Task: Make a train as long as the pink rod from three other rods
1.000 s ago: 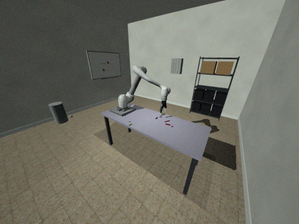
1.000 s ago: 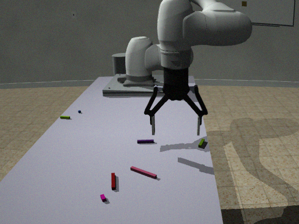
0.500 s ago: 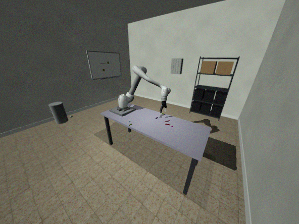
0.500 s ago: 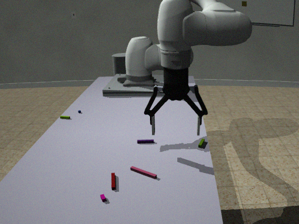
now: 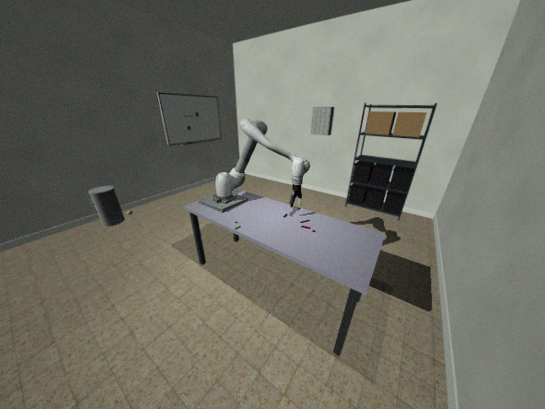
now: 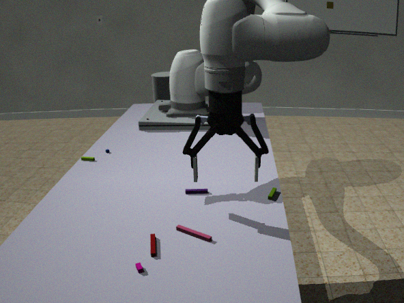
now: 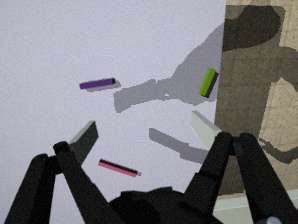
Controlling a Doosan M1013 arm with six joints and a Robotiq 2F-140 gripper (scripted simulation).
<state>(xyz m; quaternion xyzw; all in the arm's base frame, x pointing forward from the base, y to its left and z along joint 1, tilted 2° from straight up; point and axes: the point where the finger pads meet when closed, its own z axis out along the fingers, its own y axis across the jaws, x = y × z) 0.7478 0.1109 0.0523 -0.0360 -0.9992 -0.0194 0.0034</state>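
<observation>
My hand is 38 cm past the blue rod, 40 cm to the left of it and 8 cm above it. Also, from my hand: red rod: 17 cm ahead, 17 cm to the right, 8 cm below; then purple rod: 6 cm behind, 7 cm to the right, 8 cm below; then pink rod: 13 cm ahead, 8 cm to the right, 8 cm below.
</observation>
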